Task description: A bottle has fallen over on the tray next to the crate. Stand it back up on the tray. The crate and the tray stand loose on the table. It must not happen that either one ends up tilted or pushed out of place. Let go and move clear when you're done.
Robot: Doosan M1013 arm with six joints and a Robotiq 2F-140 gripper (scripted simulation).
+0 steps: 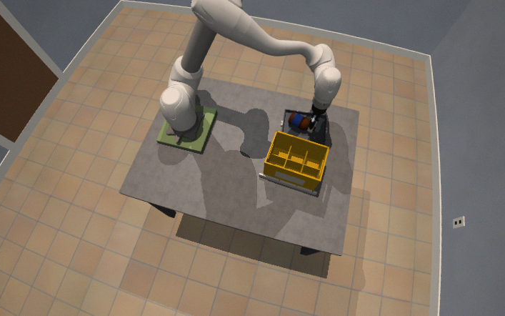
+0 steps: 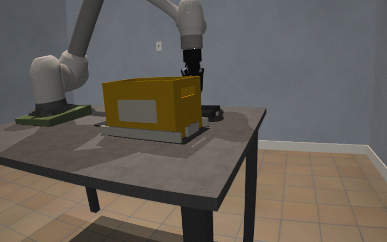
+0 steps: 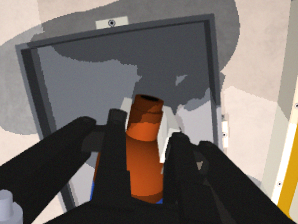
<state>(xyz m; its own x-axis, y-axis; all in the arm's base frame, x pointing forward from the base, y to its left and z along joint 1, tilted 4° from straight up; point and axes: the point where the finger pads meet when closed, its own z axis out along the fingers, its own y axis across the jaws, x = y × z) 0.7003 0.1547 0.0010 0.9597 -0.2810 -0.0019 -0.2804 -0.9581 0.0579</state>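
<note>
The bottle is 5 cm behind my hand, 2 cm to the left of it and 2 cm below it. Round my hand: yellow crate (25 cm to the right, 5 cm behind, 2 cm above); tray (5 cm below, 4 cm behind, 1 cm to the left).
</note>
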